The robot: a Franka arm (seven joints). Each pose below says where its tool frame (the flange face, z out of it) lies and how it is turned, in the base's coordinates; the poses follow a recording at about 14 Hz.
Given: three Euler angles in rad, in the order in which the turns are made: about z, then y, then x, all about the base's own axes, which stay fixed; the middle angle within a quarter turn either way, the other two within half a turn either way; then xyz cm.
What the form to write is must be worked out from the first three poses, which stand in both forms.
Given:
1: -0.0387 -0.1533 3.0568 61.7 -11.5 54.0
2: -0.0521 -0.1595 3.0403 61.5 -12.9 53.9
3: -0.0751 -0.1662 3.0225 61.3 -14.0 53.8
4: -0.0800 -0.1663 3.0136 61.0 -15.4 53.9
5: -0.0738 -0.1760 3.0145 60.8 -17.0 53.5
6: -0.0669 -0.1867 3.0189 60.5 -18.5 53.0
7: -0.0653 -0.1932 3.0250 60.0 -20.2 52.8
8: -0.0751 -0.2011 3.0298 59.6 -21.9 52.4
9: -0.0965 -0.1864 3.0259 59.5 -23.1 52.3
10: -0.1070 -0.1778 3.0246 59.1 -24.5 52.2
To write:
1: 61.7 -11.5 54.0 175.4 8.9 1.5
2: 61.5 -12.9 53.9 174.6 9.4 2.1
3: 61.3 -14.0 53.8 173.8 9.9 3.2
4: 61.0 -15.4 53.9 173.3 10.0 3.4
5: 60.8 -17.0 53.5 173.4 10.5 3.0
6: 60.5 -18.5 53.0 173.6 11.1 2.6
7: 60.0 -20.2 52.8 173.9 11.4 2.5
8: 59.6 -21.9 52.4 174.3 11.9 3.1
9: 59.5 -23.1 52.3 174.3 11.2 4.4
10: 59.1 -24.5 52.2 174.3 10.8 5.0
